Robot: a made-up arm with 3 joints.
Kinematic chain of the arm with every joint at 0, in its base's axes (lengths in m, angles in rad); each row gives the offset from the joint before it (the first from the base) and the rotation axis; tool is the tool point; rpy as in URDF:
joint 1: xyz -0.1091 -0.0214 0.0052 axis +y
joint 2: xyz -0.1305 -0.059 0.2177 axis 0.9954 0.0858 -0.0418
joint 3: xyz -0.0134 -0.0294 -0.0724 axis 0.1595 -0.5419 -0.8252
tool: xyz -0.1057 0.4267 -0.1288 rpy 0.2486 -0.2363 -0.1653
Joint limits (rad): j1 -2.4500..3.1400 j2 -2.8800..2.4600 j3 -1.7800..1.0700
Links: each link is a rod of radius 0.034 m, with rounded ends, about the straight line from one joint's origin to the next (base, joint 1, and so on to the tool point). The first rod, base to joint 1, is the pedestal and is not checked.
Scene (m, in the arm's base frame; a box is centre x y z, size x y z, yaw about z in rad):
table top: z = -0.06
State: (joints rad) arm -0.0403 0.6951 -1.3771
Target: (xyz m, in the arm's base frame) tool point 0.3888 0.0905 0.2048
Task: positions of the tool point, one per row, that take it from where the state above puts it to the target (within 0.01 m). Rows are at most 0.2 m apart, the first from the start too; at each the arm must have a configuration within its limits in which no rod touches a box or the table.
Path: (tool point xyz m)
1: -0.6612 0.0556 0.3248
2: -0.5558 0.1563 0.4278
3: -0.4024 0.2296 0.5114
4: -0.2152 0.2684 0.5551
5: -0.0164 0.2700 0.5448
6: 0.1670 0.2362 0.4765
7: 0.3090 0.1732 0.3573
8: 0.3888 0.0905 0.2048

